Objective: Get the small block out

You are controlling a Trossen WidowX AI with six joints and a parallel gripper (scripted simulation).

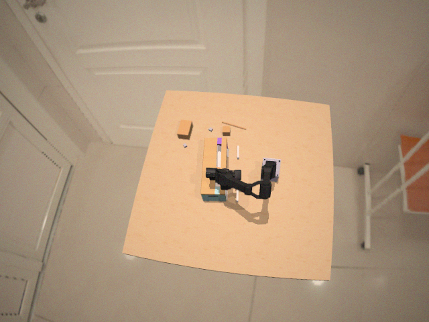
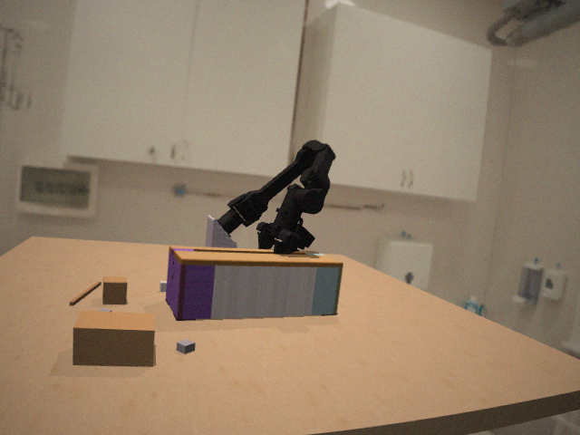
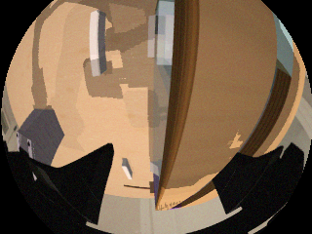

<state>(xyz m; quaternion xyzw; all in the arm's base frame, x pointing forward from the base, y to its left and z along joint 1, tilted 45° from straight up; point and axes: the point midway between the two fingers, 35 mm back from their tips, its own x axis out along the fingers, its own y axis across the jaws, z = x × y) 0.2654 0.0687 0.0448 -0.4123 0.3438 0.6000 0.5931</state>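
Right now my gripper tip is 50 mm short of the small brown block and 30 mm to the left of it. The rest, counted from my gripper tip: thin stick: 430 mm to the right, 80 mm below; wooden block: 330 mm ahead, 350 mm to the right, 60 mm below; long box: 40 mm ahead, 50 mm to the right, 30 mm below.
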